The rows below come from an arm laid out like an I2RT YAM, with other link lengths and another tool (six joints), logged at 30 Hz.
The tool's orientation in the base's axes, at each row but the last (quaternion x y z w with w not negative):
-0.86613 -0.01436 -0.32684 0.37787
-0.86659 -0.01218 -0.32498 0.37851
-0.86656 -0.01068 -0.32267 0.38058
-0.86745 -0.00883 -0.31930 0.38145
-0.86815 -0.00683 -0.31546 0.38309
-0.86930 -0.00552 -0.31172 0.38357
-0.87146 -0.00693 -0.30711 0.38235
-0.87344 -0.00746 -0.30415 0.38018
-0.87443 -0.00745 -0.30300 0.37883
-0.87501 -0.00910 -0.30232 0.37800
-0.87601 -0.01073 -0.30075 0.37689
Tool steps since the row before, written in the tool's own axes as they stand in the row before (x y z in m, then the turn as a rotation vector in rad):
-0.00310 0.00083 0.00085 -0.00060 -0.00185 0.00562
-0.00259 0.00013 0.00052 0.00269 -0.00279 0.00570
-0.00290 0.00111 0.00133 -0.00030 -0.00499 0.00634
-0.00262 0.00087 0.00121 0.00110 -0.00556 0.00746
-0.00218 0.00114 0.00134 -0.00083 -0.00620 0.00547
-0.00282 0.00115 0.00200 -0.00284 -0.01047 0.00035
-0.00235 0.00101 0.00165 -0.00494 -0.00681 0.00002
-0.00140 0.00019 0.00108 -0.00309 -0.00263 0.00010
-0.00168 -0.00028 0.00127 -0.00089 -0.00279 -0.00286
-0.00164 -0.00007 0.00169 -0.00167 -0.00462 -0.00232
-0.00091 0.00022 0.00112 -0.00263 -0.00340 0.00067
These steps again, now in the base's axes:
-0.00174 0.00066 -0.00275 0.00215 0.00519 -0.00197
-0.00172 0.00084 -0.00183 0.00453 0.00517 0.00049
-0.00127 0.00076 -0.00304 0.00194 0.00784 -0.00010
-0.00120 0.00079 -0.00265 0.00352 0.00867 0.00050
-0.00073 0.00059 -0.00264 0.00073 0.00823 0.00086
-0.00091 0.00118 -0.00333 -0.00470 0.00828 0.00522
-0.00078 0.00092 -0.00280 -0.00568 0.00593 0.00183
-0.00053 0.00089 -0.00145 -0.00311 0.00261 0.00002
-0.00077 0.00141 -0.00139 -0.00290 0.00027 0.00287
-0.00047 0.00153 -0.00173 -0.00371 0.00211 0.00337
-0.00011 0.00078 -0.00123 -0.00264 0.00343 0.00046

